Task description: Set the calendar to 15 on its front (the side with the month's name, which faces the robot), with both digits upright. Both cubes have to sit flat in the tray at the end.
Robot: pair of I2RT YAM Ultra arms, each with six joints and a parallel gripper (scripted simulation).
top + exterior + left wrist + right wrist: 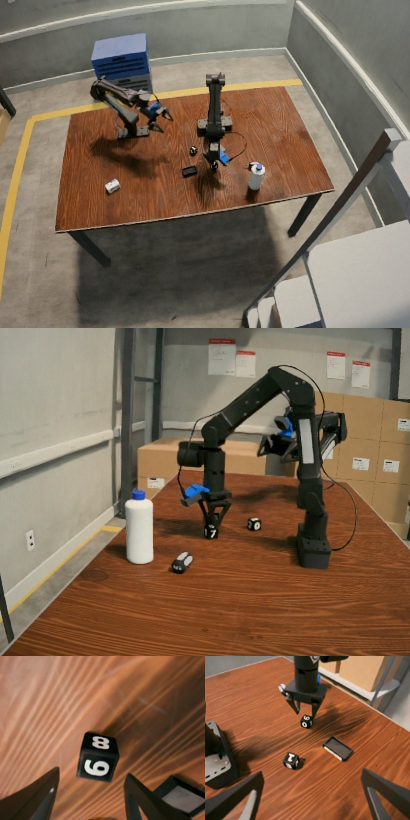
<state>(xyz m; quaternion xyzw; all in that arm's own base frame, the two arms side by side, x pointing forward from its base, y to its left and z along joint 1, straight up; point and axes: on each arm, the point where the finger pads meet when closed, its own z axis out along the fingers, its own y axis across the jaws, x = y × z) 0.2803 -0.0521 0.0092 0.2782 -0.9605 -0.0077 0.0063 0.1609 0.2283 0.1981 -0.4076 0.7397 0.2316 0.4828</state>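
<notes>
The black calendar tray lies 2 cm ahead of my left hand, 14 cm to the right of it and 4 cm below it. From my left hand the other things lie so: white bottle 13 cm ahead, 20 cm to the left, 3 cm above.
</notes>
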